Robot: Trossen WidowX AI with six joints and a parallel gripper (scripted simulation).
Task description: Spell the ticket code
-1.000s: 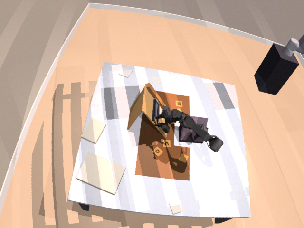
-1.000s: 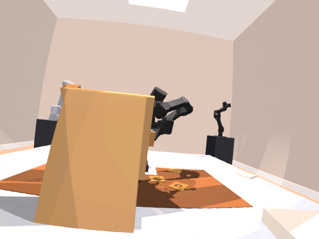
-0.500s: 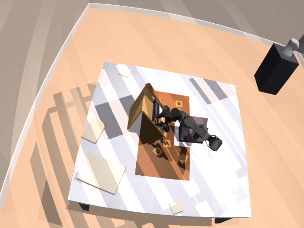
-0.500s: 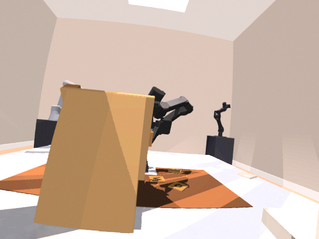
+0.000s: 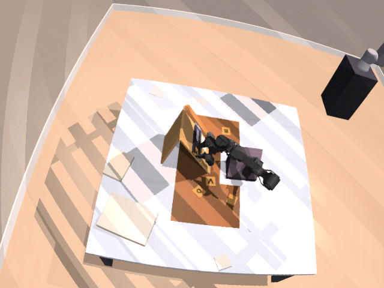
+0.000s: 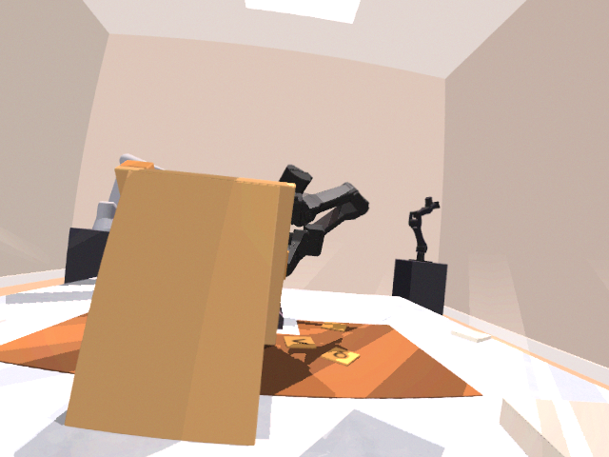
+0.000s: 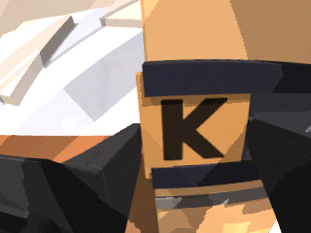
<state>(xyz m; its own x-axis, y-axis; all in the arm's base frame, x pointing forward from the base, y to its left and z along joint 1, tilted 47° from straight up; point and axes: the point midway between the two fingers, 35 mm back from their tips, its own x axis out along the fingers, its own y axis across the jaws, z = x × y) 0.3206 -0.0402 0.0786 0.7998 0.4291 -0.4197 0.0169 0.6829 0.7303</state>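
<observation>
My gripper tip is 5 cm past the white ticket, 12 cm to the left of it and 8 cm above it. The rest, counted from my gripper tip: k tile (right at my gripper tip); orange mat (14 cm behind, 3 cm to the right, 17 cm below); v tile (12 cm behind, 8 cm to the left, 17 cm below).
</observation>
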